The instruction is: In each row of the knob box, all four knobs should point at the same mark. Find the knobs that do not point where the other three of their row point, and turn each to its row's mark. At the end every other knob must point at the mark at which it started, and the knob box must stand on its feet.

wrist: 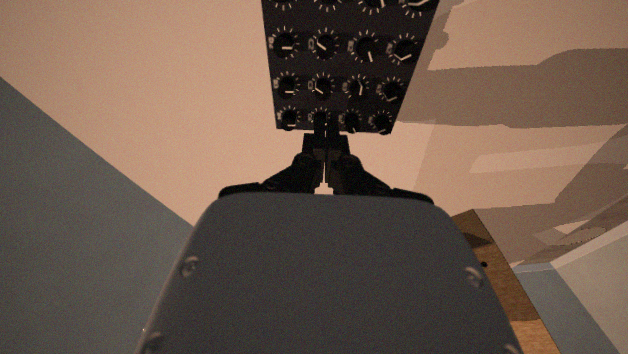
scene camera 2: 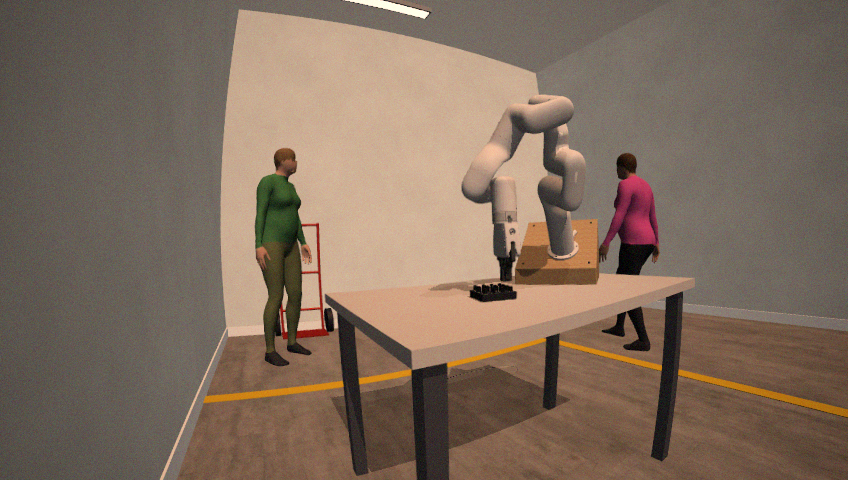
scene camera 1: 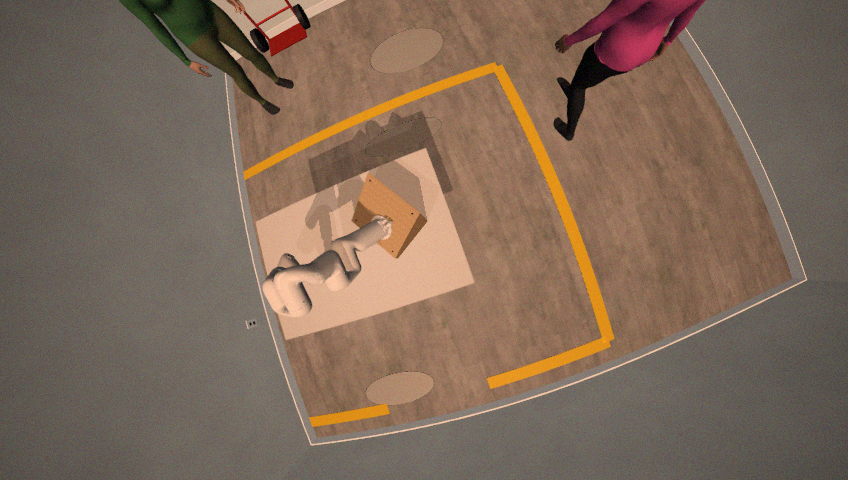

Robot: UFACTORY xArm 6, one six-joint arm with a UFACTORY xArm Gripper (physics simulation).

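Pixels of known places: gripper, fingertip midpoint: (wrist: pixel 324 134) (scene camera 2: pixel 506 281); arm's base, origin of the base link: (scene camera 2: pixel 562 250) (scene camera 1: pixel 381 227).
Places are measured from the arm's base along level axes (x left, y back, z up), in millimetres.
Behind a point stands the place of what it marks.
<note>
The black knob box (scene camera 2: pixel 492 295) @[x 91, y -473, z -107 mm] (wrist: pixel 345 26) @[x 41, y -455, z -102 mm] stands flat on the table; the arm hides it in scene camera 1. In the wrist view the lettered rows run down the picture, D at left, then C, B and A. The white lines of the D knobs look alike, as do the A knobs' lines. In row B, knob B3 (wrist: pixel 358 88) @[x 41, y -420, z -87 mm] has a more upright line than B2 (wrist: pixel 367 47) @[x 32, y -443, z -87 mm]. Knobs C2 (wrist: pixel 325 46) @[x 56, y -451, z -87 mm] and C3 (wrist: pixel 320 88) @[x 67, y -428, z -87 mm] show similar slanted lines; C4's line is hidden behind the fingertips. My gripper (scene camera 2: pixel 505 279) @[x 72, y -399, z -75 mm] (wrist: pixel 324 134) @[x 72, y -399, z -75 mm] is shut and empty, pointing down above the box's near edge.
The box stands on the pale table (scene camera 1: pixel 428 267) @[x 269, y 114, z -125 mm] (scene camera 2: pixel 386 321) @[x 113, y -808, z -125 mm]. The arm's wooden wedge base (scene camera 1: pixel 389 202) @[x -67, y 99, z 88 mm] (scene camera 2: pixel 556 275) @[x 26, y -83, z -91 mm] stands behind the box in scene camera 2. A person in green (scene camera 2: pixel 282 208) and a person in pink (scene camera 2: pixel 636 214) stand beyond the table, near a red hand truck (scene camera 2: pixel 319 255).
</note>
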